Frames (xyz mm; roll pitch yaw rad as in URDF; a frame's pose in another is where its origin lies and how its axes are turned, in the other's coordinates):
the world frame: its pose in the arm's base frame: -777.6 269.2 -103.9 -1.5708 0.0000 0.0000
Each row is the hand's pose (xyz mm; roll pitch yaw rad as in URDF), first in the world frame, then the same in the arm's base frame.
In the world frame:
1: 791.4 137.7 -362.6 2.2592 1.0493 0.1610
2: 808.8 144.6 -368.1 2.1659 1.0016 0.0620
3: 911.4 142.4 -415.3 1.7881 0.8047 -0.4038
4: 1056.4 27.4 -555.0 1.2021 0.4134 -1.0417
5: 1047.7 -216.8 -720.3 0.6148 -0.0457 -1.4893
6: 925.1 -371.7 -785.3 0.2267 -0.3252 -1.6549
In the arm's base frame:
1: 13.8 -93.4 -241.6 0.5485 0.0799 -1.0549
2: 31.2 -98.9 -248.5 0.5429 0.0334 -1.0025
3: 133.8 -146.1 -246.3 0.5160 -0.2759 -0.8465
4: 278.8 -285.8 -131.3 0.2333 -0.9117 -0.7155
5: 270.1 -451.1 112.9 -1.4660 -1.4774 0.5119
6: 147.5 -516.1 267.8 3.1103 -1.2353 1.8150

